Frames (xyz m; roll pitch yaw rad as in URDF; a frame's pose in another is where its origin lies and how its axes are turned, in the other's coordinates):
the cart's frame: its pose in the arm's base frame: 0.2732 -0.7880 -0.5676 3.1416 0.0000 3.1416
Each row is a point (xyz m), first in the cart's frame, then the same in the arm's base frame.
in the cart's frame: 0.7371 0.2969 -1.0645
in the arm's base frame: -0.4639 -0.4911 0.4969
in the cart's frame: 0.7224 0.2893 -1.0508
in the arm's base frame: -0.4492 -0.4987 0.4832
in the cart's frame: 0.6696 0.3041 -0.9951
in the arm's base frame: -0.3964 -0.4839 0.4275
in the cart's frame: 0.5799 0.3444 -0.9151
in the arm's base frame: -0.3067 -0.4436 0.3475
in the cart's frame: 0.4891 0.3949 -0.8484
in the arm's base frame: -0.2159 -0.3931 0.2808
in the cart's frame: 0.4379 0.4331 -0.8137
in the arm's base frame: -0.1647 -0.3549 0.2461
